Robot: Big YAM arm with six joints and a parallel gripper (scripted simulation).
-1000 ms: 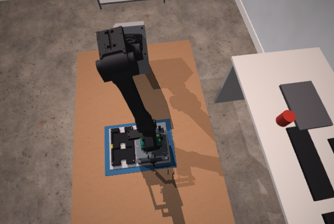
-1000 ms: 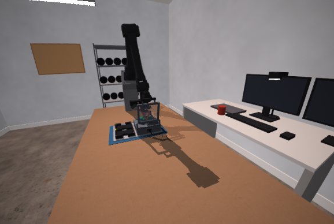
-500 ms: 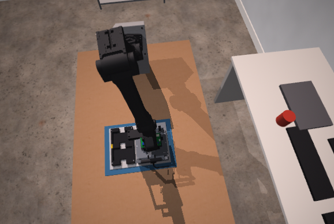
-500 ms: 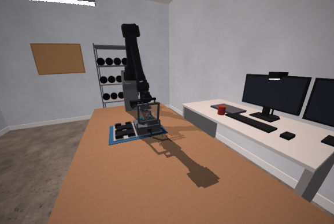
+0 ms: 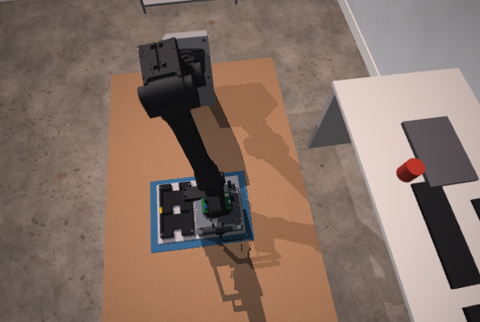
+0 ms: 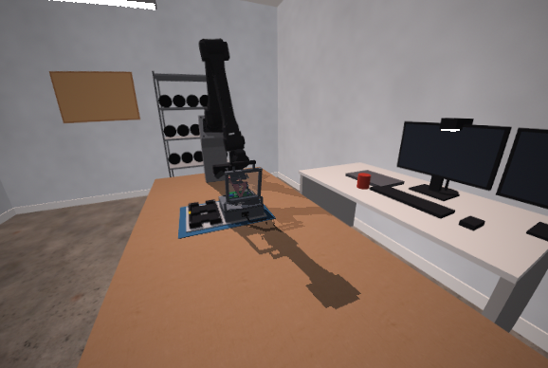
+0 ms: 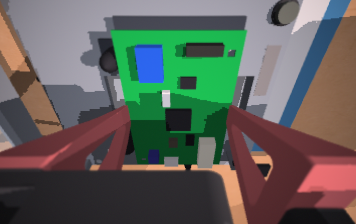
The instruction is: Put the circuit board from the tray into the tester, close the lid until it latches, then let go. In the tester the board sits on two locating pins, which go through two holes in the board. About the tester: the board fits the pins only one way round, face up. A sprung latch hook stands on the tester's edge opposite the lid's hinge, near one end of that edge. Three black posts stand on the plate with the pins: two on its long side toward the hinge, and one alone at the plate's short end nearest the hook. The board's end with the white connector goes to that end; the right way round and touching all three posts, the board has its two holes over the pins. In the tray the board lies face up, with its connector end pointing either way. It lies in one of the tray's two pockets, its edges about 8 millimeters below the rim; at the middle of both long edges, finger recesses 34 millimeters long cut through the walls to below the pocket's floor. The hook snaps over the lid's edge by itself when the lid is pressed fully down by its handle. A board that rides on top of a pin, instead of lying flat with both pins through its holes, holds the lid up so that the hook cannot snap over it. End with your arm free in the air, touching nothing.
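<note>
My hand is right at the green circuit board. The rest, counted from my hand: clear lid: 12 cm ahead, 9 cm above, 2 cm to the left.
</note>
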